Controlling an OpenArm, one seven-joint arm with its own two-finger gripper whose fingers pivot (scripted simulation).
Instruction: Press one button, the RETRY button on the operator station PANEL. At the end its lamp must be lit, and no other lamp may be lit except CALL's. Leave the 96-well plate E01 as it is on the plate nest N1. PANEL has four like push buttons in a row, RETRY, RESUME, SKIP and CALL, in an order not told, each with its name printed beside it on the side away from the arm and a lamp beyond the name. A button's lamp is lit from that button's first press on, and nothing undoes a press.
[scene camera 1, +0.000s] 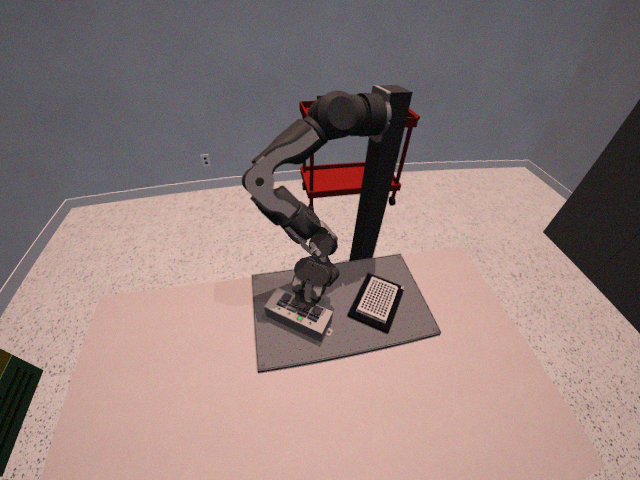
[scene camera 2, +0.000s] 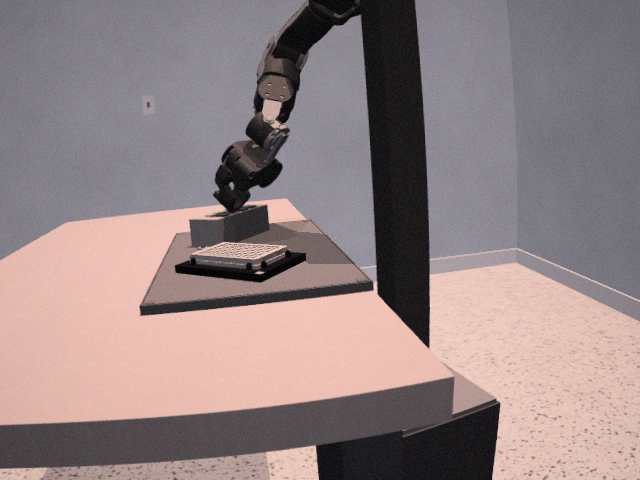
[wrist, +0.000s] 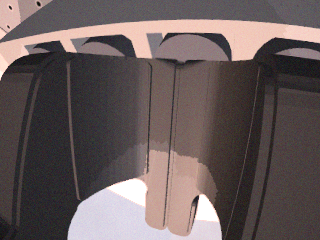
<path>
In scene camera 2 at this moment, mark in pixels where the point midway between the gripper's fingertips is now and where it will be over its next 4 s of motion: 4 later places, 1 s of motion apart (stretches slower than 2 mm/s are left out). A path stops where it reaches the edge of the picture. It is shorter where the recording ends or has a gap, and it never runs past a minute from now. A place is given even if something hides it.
The gripper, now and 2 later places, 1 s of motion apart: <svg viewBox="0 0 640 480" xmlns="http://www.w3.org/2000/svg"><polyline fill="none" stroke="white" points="224,203 221,192 220,176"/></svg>
</path>
